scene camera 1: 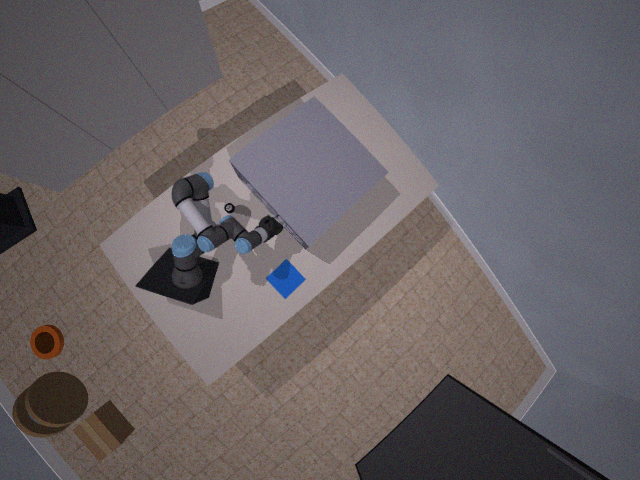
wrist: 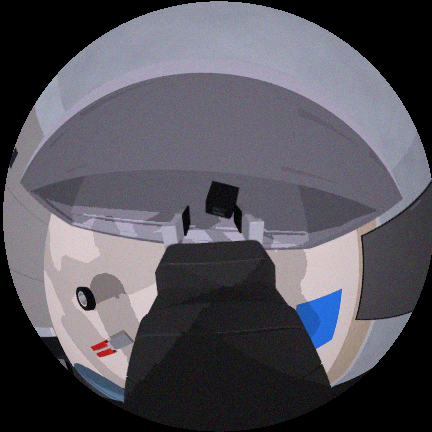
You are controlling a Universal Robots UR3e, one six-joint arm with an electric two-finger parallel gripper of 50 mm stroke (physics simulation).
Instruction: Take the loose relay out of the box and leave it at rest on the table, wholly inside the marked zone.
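Places are measured from the arm's base along level axes (x up, y ahead, z left), in millimetres.
Where they show: gripper, fingertip midpoint: [wrist: 211,213]; arm's base, origin of the base link: [scene camera 1: 187,276].
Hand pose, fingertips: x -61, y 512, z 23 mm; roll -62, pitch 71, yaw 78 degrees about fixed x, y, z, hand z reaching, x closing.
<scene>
Each offset is from my fingertips to the top centre of the thing. "*": to the spot under its first point. Level surfaces: height alone.
The loose relay @[dx +5, dy +33, dz -6 mm] [wrist: 222,199] is a black block inside the grey box @[dx +146, dy +203, dz +120 mm] [scene camera 1: 310,165] [wrist: 210,120]; in the wrist view it shows just beyond the fingertips, slightly turned and nearer the right finger. The box's roof hides it in the scene view. My gripper [scene camera 1: 279,226] [wrist: 211,213] is open and empty at the box's open front, with its two fingers pointing inward. The relay is not centred between them. The marked zone is a blue square @[* dx -56, dy -151, dz -259 mm] [scene camera 1: 285,279] [wrist: 327,315] on the table @[dx -57 mm] [scene camera 1: 206,356] [wrist: 70,240], outside the box, partly in the arm's shadow.
A small black round object with a pale centre @[dx -38, dy -212, dz +186 mm] [scene camera 1: 229,207] [wrist: 85,298] stands on the table in front of the box. A grey piece with two red prongs @[dx -45, dy -297, dz +122 mm] [wrist: 112,343] lies near it. A low lip @[* dx -37, dy -54, dz +128 mm] [wrist: 120,231] runs along the box's opening, below the fingers.
</scene>
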